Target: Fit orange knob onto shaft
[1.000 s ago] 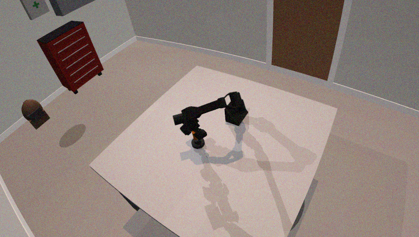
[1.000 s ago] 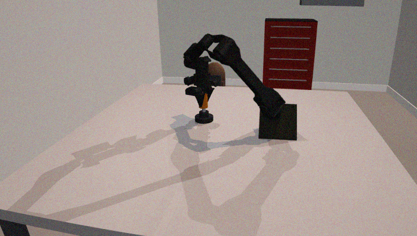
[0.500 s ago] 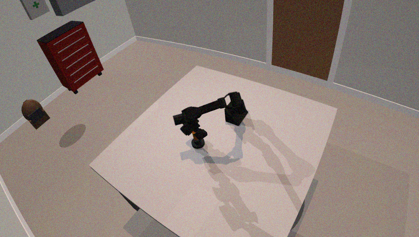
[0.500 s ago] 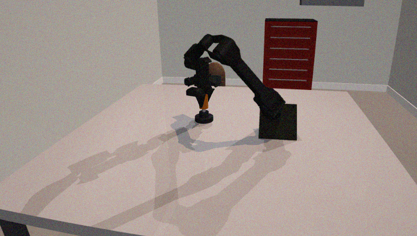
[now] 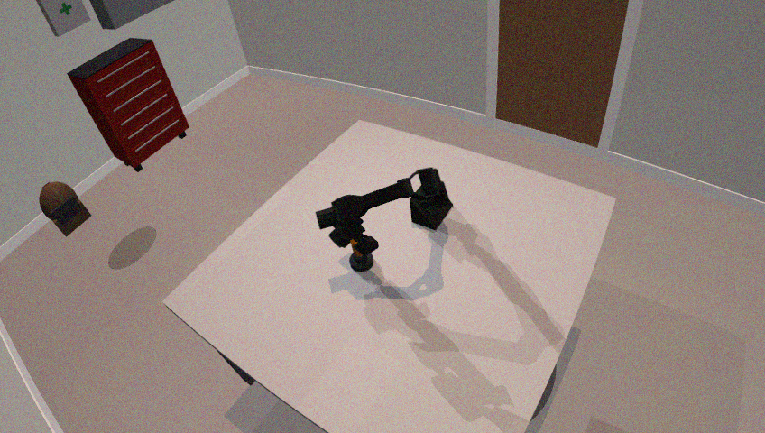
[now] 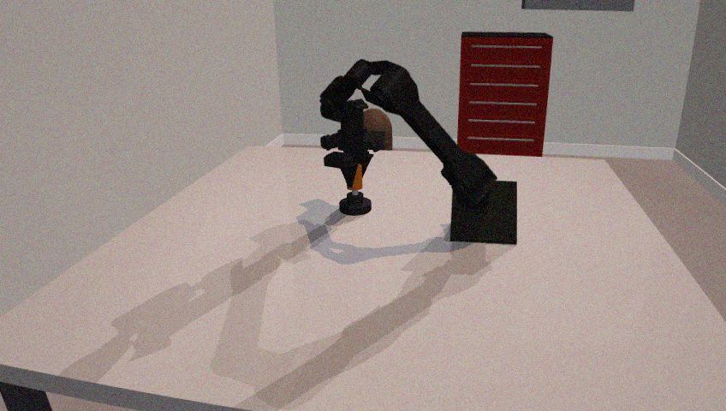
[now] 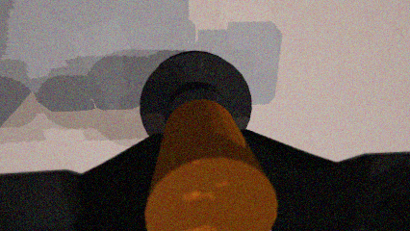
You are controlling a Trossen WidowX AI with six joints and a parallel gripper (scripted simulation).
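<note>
The orange knob lies 3 cm above my gripper tip. From my gripper tip the other things lie so: round black pedestal: 4 cm below.
</note>
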